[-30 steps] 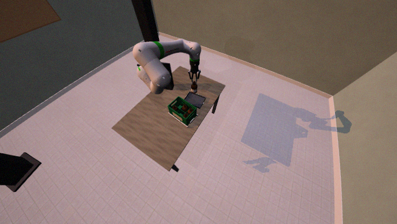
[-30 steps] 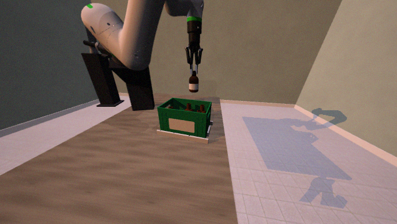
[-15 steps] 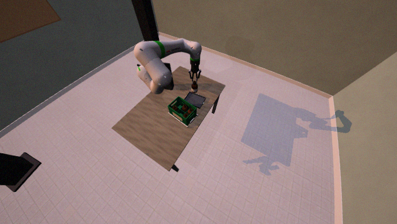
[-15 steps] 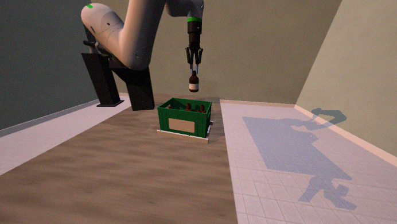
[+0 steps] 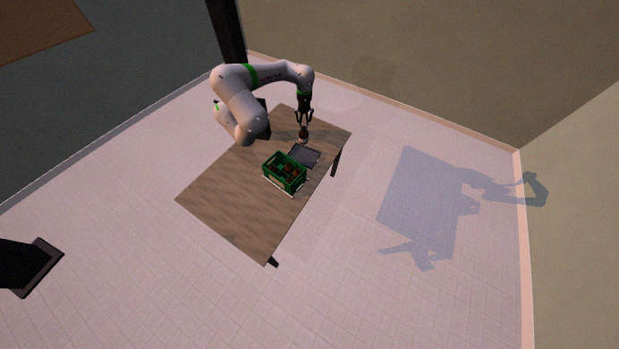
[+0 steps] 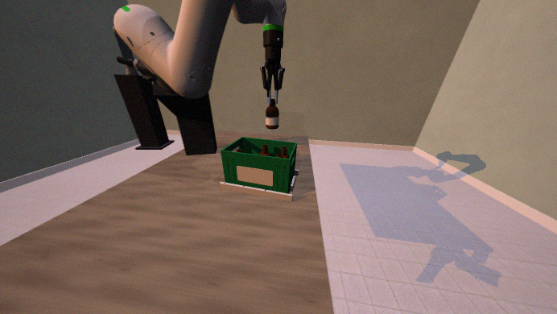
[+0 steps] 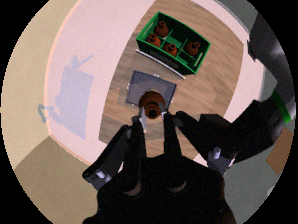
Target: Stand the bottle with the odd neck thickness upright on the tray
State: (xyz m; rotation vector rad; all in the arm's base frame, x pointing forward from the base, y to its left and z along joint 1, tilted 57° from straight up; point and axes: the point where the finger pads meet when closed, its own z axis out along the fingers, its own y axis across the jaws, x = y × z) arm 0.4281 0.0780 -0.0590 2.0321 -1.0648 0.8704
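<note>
Now: hand 90 mm above the brown bottle. The rest, counted from my hand: dark tray (340 mm below); then green crate (270 mm to the right, 270 mm below, 50 mm behind).
</note>
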